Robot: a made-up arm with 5 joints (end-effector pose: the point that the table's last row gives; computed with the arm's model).
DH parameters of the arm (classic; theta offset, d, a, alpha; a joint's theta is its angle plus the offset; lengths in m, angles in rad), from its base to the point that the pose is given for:
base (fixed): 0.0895 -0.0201 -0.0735 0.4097
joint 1: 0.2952 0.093 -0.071 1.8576
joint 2: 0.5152 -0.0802 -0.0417 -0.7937
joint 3: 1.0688 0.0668 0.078 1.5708
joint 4: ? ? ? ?
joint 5: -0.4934 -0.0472 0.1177 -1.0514
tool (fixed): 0.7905 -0.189 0 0
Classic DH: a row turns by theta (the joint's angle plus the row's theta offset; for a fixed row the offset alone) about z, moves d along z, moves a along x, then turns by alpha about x.
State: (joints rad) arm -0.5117 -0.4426 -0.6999 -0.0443 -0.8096
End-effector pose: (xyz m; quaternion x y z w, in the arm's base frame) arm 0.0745 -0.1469 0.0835 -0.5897 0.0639 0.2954 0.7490
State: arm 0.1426 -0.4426 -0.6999 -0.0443 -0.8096
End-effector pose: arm 0.0984 -0.0505 0.1243 -0.6064 -0.2121 0.4260 0.6371
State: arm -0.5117 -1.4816 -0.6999 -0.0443 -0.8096
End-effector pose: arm 0.0341 0.0058 -0.0915 -0.3688 0.1333 0.7191 0.5737
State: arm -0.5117 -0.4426 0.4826 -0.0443 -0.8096
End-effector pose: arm -0.0362 -0.0989 0.3648 -0.7182 -0.3678 -0.0380 0.5894
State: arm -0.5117 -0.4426 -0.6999 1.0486 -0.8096
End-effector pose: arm -0.0771 -0.2329 0.0467 -0.3739 0.2349 -0.1485 0.8848
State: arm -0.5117 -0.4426 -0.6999 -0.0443 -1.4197
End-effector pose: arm -0.0299 -0.2028 0.0576 -0.4874 0.1652 0.0501 0.8560
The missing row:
joint 4: -1.5363 0 0.058 3.1416
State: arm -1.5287 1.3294 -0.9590 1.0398 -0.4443
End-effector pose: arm -0.3253 0.0151 0.1622 -0.4056 0.1577 -0.8430 0.3161
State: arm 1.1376 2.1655 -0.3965 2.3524 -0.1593
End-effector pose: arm 0.0768 -0.1190 -0.0965 0.7824 -0.2189 -0.4175 0.4069
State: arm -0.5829 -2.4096 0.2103 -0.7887 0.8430
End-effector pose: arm -0.2689 0.1605 0.1711 0.0209 0.7653 -0.5840 0.2700
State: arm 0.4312 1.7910 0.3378 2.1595 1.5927
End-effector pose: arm -0.4819 -0.1909 -0.0571 -0.3872 -0.3115 -0.8195 0.2852
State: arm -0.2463 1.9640 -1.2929 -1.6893 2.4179
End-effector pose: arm -0.0708 -0.0756 -0.1764 0.3128 -0.1860 -0.7282 0.5808
